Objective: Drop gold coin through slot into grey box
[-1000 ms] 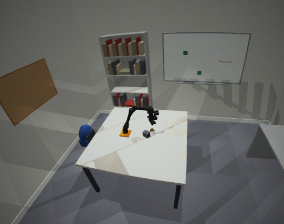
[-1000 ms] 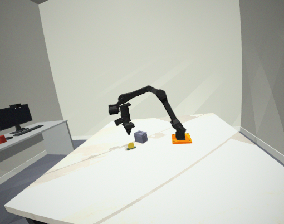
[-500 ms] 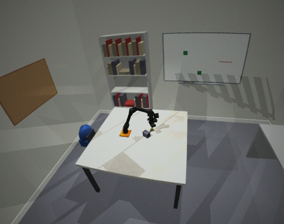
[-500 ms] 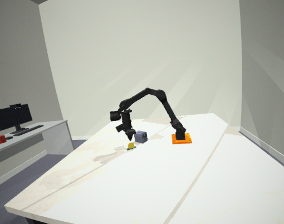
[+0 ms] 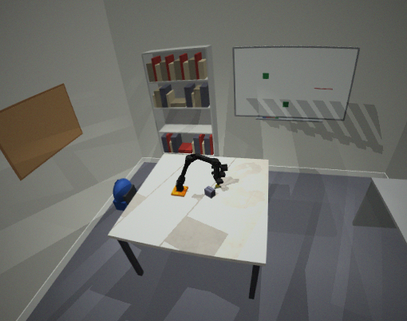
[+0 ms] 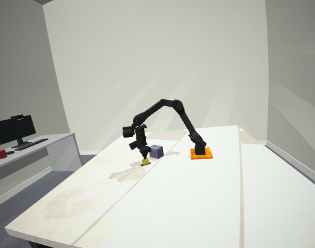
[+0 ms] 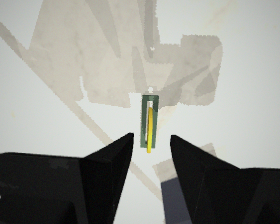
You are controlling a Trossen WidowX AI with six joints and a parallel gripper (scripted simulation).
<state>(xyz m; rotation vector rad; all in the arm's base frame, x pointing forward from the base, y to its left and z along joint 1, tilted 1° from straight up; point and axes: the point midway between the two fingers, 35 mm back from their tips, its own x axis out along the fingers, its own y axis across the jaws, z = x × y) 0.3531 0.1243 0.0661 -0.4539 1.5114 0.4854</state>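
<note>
Now: the gold coin 2 cm below my gripper tip.
</note>
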